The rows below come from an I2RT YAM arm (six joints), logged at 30 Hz.
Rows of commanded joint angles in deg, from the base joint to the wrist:
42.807, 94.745, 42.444, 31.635, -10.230, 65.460
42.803, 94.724, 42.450, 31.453, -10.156, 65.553
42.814, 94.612, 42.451, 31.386, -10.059, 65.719
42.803, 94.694, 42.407, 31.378, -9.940, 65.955
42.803, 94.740, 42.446, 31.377, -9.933, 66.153
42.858, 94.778, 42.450, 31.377, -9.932, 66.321
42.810, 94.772, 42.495, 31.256, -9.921, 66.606
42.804, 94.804, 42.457, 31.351, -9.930, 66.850
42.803, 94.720, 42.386, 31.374, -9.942, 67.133
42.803, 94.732, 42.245, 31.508, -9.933, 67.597
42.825, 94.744, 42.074, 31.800, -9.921, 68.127
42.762, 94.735, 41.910, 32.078, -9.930, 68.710
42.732, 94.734, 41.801, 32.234, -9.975, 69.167
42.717, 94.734, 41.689, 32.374, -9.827, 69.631
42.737, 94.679, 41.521, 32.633, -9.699, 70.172
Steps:
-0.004, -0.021, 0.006, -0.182, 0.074, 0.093
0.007, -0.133, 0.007, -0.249, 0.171, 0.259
-0.004, -0.051, -0.037, -0.257, 0.290, 0.495
-0.004, -0.005, 0.002, -0.258, 0.297, 0.693
0.051, 0.033, 0.006, -0.258, 0.298, 0.861
0.003, 0.027, 0.051, -0.379, 0.309, 1.146
-0.003, 0.059, 0.013, -0.284, 0.300, 1.390
-0.004, -0.025, -0.058, -0.261, 0.288, 1.673
-0.004, -0.013, -0.199, -0.127, 0.297, 2.137
0.018, -0.001, -0.370, 0.165, 0.309, 2.667
-0.045, -0.010, -0.534, 0.443, 0.300, 3.250
-0.075, -0.011, -0.643, 0.599, 0.255, 3.707
-0.090, -0.011, -0.755, 0.739, 0.403, 4.171
-0.070, -0.066, -0.923, 0.998, 0.531, 4.712

